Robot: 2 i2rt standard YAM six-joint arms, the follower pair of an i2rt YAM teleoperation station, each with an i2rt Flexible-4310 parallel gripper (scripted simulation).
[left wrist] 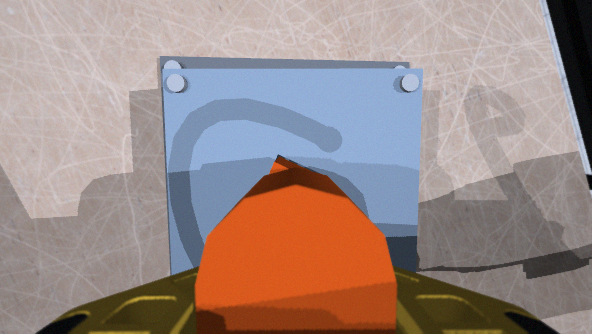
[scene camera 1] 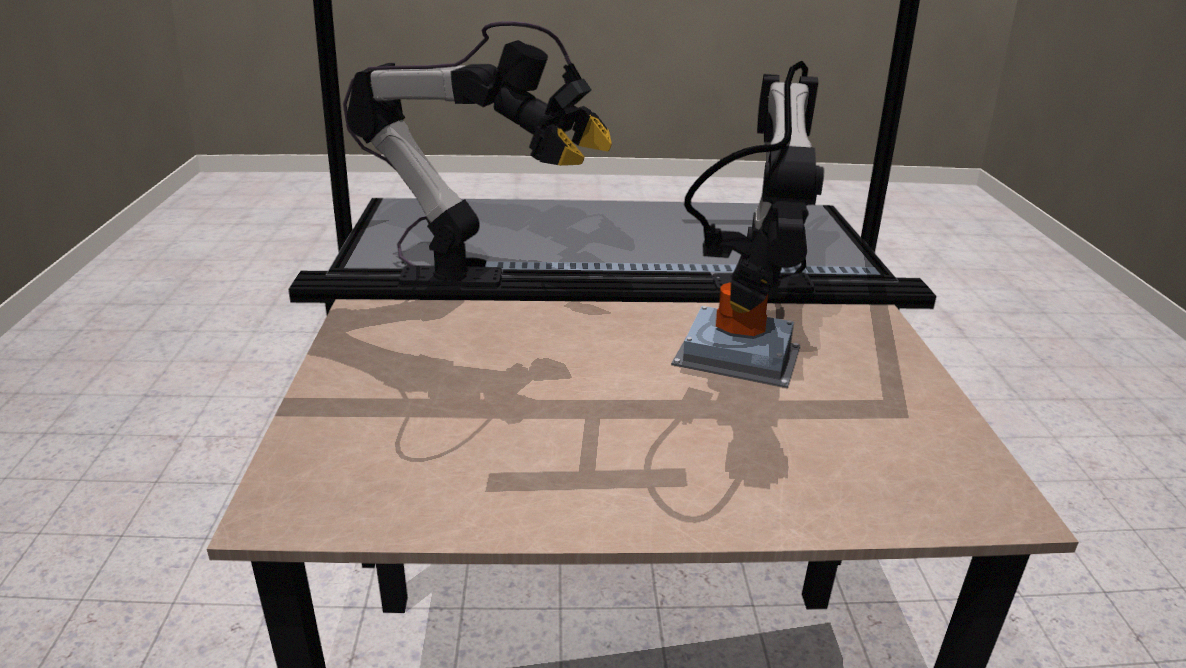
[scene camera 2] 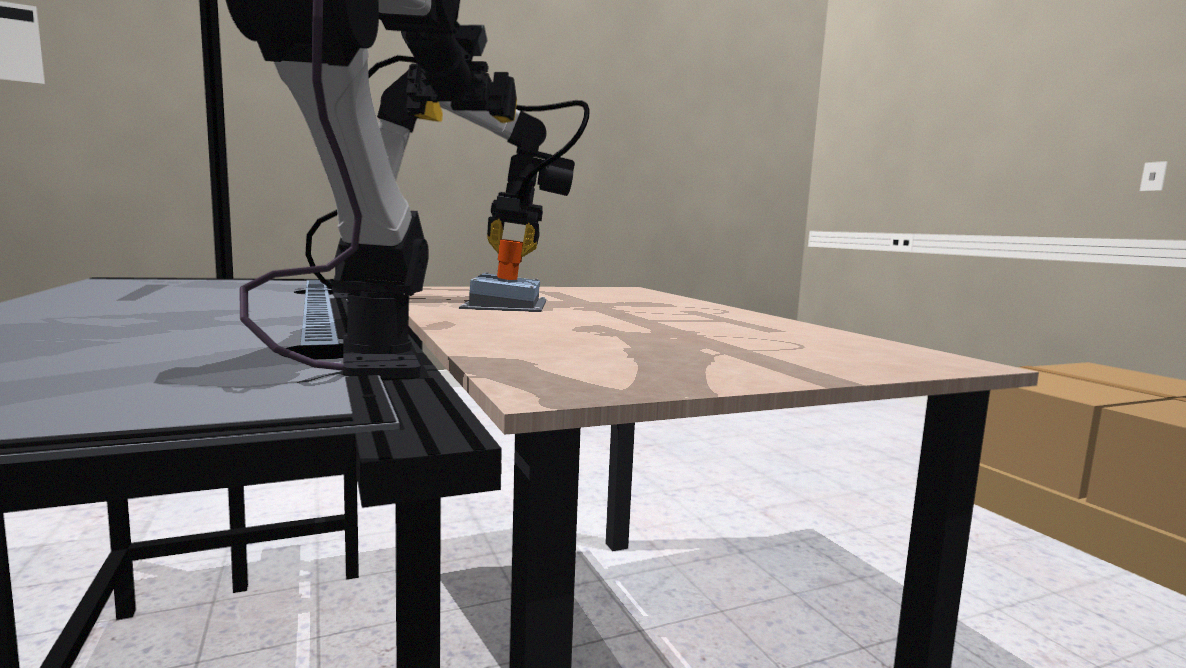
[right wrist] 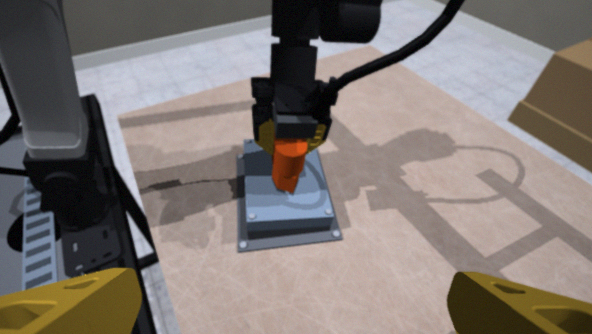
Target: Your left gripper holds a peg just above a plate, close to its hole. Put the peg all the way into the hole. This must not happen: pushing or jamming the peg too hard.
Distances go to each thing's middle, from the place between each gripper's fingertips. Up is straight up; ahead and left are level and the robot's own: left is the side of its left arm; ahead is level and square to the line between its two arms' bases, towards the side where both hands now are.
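With the blue-grey plate (scene camera 1: pixel 761 350) as my reference, my left gripper (scene camera 1: pixel 739 304) is 1 cm to the right of it and 8 cm above it. The orange peg (scene camera 1: pixel 752 323) is 2 cm below my left hand.
From my right hand, the blue-grey plate is 13 cm ahead of it and 26 cm to the left of it, and 29 cm below it. The orange peg, again counting from my right hand, is 14 cm ahead of the hand, 25 cm to the left of it and 23 cm below it.
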